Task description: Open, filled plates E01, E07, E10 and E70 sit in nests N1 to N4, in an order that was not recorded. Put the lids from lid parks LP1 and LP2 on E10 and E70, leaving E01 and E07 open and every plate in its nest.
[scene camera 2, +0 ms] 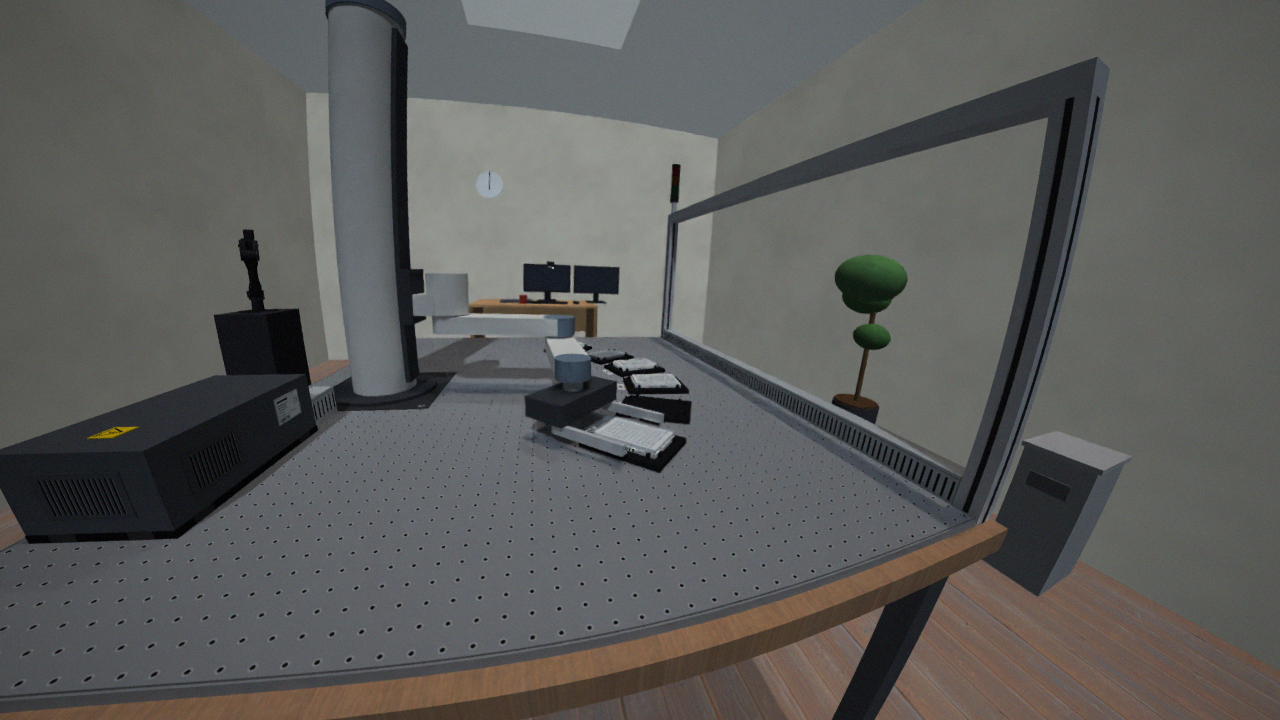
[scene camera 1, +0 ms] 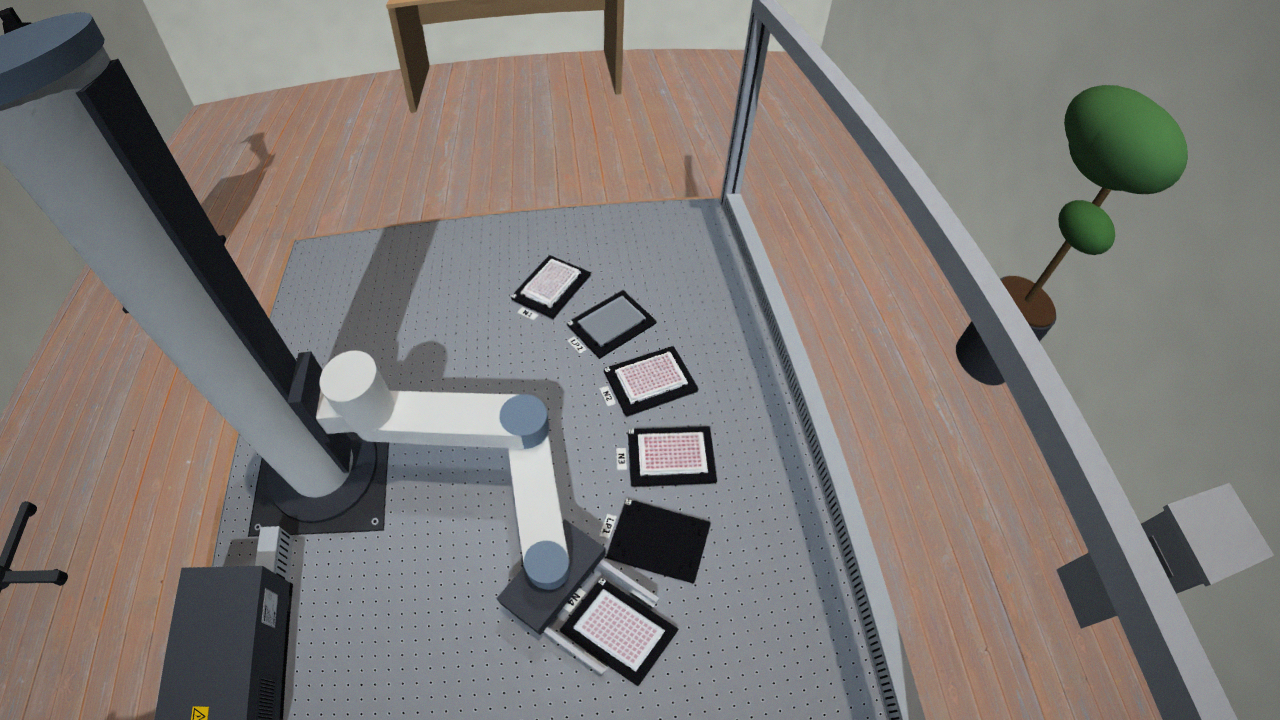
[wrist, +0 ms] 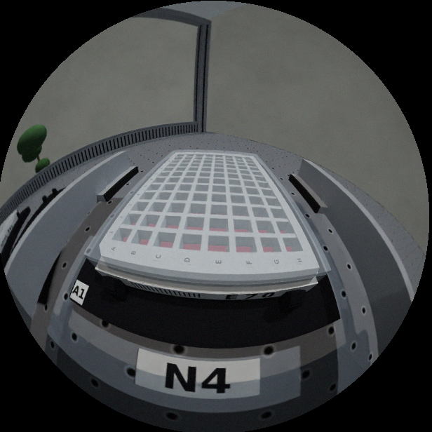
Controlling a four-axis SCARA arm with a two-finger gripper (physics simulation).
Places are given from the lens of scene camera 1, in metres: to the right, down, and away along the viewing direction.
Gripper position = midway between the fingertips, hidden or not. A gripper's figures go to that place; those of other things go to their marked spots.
my gripper [scene camera 1: 630, 636]: -0.01, 0.46, 0.91
clear lid [scene camera 1: 626, 634]: -0.02, 0.45, 0.91
clear lid [scene camera 1: 617, 317]: -0.05, -0.10, 1.33
lid park LP1 [scene camera 1: 661, 541]: 0.04, 0.33, 1.03
